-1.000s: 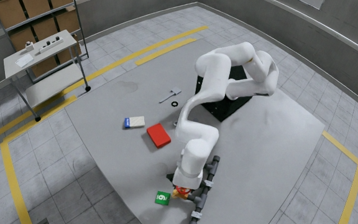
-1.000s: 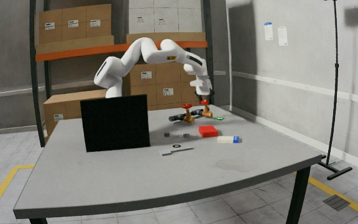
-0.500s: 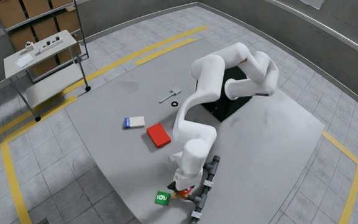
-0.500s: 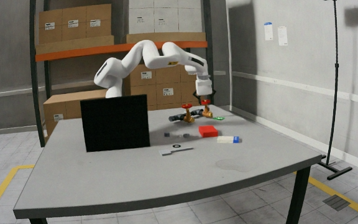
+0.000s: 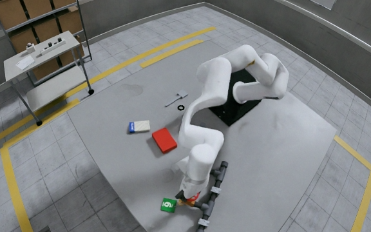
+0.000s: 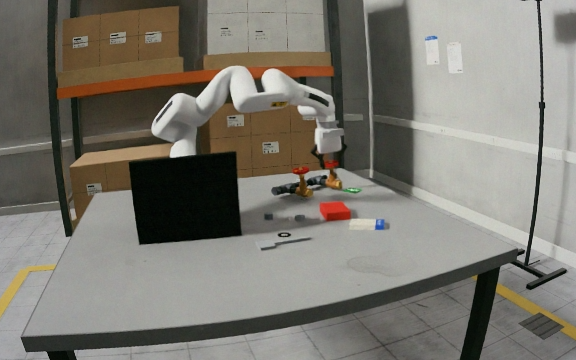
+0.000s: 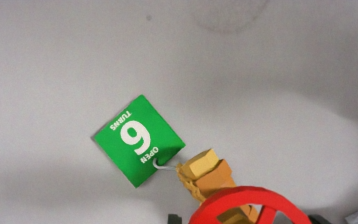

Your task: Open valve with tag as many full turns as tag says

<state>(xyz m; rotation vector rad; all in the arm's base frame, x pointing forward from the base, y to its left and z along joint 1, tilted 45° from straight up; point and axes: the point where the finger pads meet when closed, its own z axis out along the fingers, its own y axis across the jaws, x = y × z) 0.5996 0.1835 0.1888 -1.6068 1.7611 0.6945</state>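
My gripper is now 11 cm above the green tag, 7 cm short of it and 3 cm to the left of it. Also, from my hand: grey nut 32 cm to the right, 23 cm behind, 11 cm below; then white-and-blue box 47 cm to the right, 11 cm below, 5 cm behind; then red block 32 cm to the right, 11 cm behind, 10 cm below.
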